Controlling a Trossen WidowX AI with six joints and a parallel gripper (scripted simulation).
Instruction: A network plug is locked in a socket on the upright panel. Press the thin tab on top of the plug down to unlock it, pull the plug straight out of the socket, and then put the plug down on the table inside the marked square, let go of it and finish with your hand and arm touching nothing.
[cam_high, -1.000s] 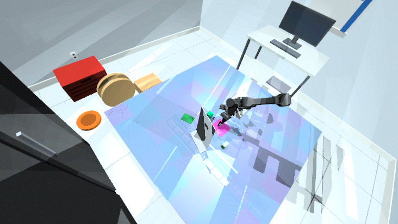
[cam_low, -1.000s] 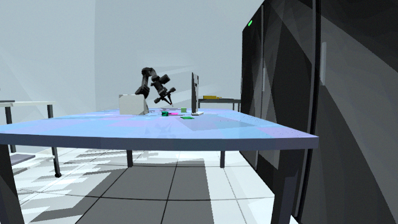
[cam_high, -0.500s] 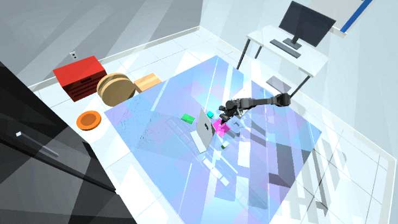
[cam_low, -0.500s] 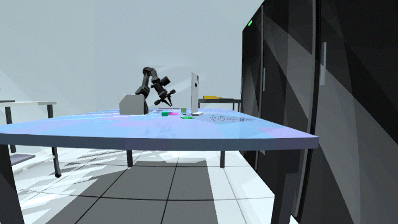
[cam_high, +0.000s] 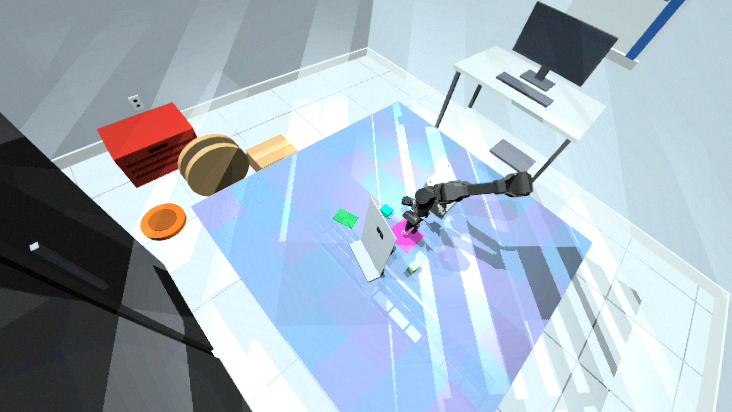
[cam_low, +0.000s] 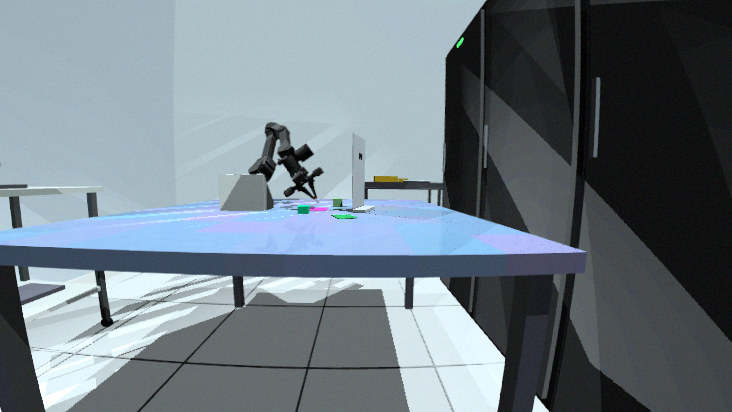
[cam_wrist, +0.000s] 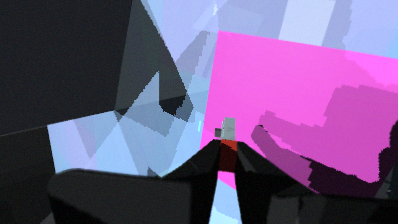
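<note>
My gripper tip is 40 mm above the flat magenta square and 10 mm past it. The rest, counted from my gripper tip: cyan cube: 130 mm to the right, 30 mm below, 30 mm behind; plug: right at my gripper tip; grey upright panel: 190 mm ahead, 90 mm above, 20 mm to the right.
</note>
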